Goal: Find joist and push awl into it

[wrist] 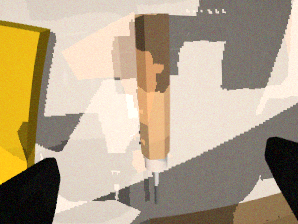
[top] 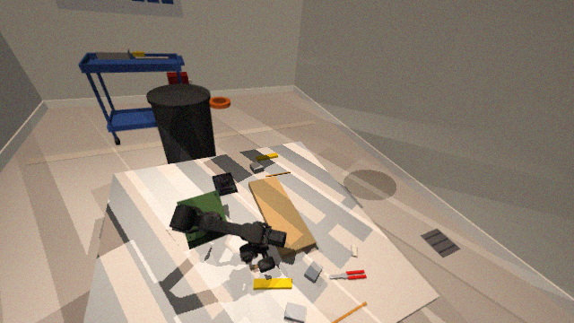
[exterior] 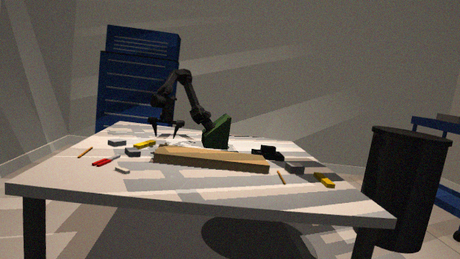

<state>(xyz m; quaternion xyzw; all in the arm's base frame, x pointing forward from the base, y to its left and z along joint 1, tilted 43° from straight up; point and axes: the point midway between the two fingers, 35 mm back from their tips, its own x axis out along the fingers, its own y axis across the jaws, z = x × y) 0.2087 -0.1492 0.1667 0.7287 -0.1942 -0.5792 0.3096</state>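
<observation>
My gripper tip is now 4 cm above the awl and 2 cm short of it. The rest, counted from my gripper tip: black tray: 56 cm to the left, 10 cm behind, 4 cm below; stud finder: 55 cm to the left, 10 cm behind.
</observation>
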